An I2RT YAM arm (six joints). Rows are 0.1 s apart.
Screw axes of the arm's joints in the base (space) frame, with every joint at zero. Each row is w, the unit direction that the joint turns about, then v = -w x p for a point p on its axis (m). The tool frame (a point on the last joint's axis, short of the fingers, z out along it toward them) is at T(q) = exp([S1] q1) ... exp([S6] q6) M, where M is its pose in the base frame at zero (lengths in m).
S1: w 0 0 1 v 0 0 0
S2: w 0 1 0 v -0.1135 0 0.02
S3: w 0 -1 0 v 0.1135 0 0.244
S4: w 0 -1 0 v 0.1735 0 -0.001
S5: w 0 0 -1 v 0 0.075 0
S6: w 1 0 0 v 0 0.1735 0
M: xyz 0.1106 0 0.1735 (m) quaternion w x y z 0.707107 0 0.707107 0
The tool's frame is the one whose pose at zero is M.
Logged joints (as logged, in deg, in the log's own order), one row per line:
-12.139 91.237 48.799 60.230 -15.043 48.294
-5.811 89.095 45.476 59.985 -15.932 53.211
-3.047 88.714 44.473 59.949 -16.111 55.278
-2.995 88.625 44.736 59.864 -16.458 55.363
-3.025 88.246 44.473 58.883 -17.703 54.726
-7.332 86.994 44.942 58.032 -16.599 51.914
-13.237 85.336 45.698 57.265 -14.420 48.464
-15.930 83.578 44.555 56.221 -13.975 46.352
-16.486 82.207 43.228 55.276 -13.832 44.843
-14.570 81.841 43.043 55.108 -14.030 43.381
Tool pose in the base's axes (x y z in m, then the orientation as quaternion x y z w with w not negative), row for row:
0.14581 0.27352 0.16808 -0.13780 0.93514 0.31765 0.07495
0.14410 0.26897 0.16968 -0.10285 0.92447 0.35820 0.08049
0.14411 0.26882 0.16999 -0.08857 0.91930 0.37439 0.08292
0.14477 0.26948 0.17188 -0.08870 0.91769 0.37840 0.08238
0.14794 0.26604 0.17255 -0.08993 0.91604 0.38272 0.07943
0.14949 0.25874 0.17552 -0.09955 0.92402 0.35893 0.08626
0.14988 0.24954 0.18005 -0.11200 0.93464 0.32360 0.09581
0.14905 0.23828 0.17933 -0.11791 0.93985 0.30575 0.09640
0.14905 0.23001 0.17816 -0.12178 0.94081 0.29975 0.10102
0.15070 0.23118 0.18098 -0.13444 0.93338 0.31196 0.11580
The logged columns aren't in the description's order. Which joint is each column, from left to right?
Columns, left to right: q4, q2, q3, q1, q5, q6.
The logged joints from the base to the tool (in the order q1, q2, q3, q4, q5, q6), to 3 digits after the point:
60.230 91.237 48.799 -12.139 -15.043 48.294
59.985 89.095 45.476 -5.811 -15.932 53.211
59.949 88.714 44.473 -3.047 -16.111 55.278
59.864 88.625 44.736 -2.995 -16.458 55.363
58.883 88.246 44.473 -3.025 -17.703 54.726
58.032 86.994 44.942 -7.332 -16.599 51.914
57.265 85.336 45.698 -13.237 -14.420 48.464
56.221 83.578 44.555 -15.930 -13.975 46.352
55.276 82.207 43.228 -16.486 -13.832 44.843
55.108 81.841 43.043 -14.570 -14.030 43.381

